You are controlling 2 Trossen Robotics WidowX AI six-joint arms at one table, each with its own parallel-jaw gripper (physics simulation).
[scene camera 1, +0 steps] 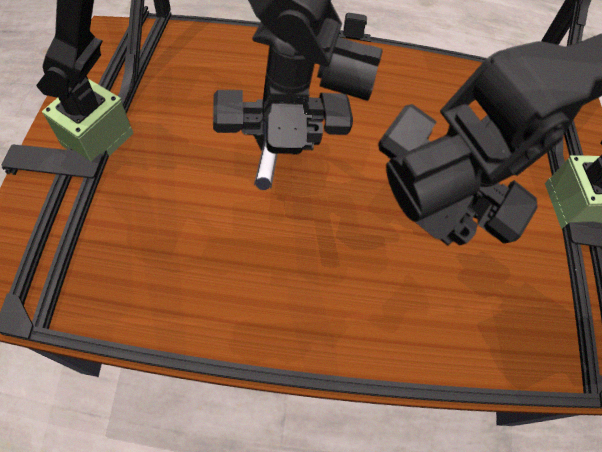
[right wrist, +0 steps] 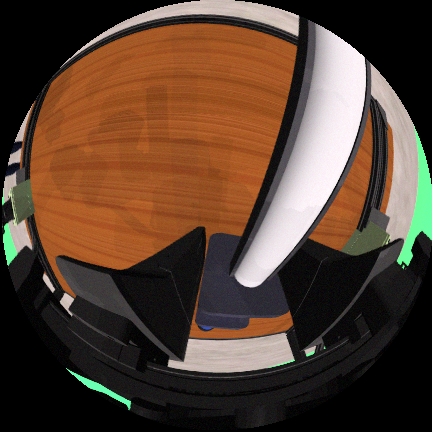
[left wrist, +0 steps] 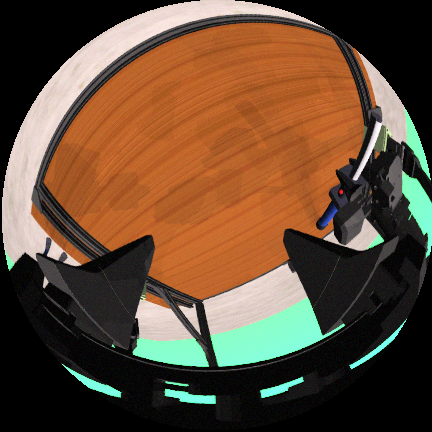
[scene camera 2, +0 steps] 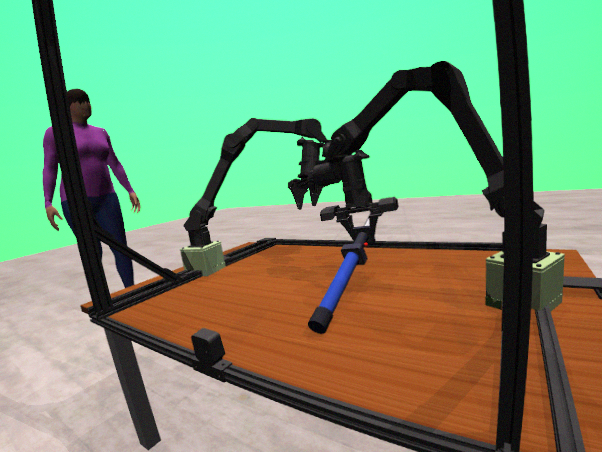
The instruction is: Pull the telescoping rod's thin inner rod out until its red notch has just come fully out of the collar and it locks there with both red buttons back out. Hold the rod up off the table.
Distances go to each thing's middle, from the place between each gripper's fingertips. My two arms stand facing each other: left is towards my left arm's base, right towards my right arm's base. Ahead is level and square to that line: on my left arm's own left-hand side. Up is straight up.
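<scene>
Thin white inner rod [right wrist: 326, 110]: from my right hand, 8 cm behind, 1 cm to the right. Telescoping rod [scene camera 2: 354, 254]: 9 cm behind my right hand, 1 cm to the right, 1 cm below.
From my left hand, thin white inner rod: 16 cm behind, 23 cm to the right, 8 cm below. Telescoping rod, also from my left hand: 17 cm behind, 22 cm to the right, 9 cm below.
</scene>
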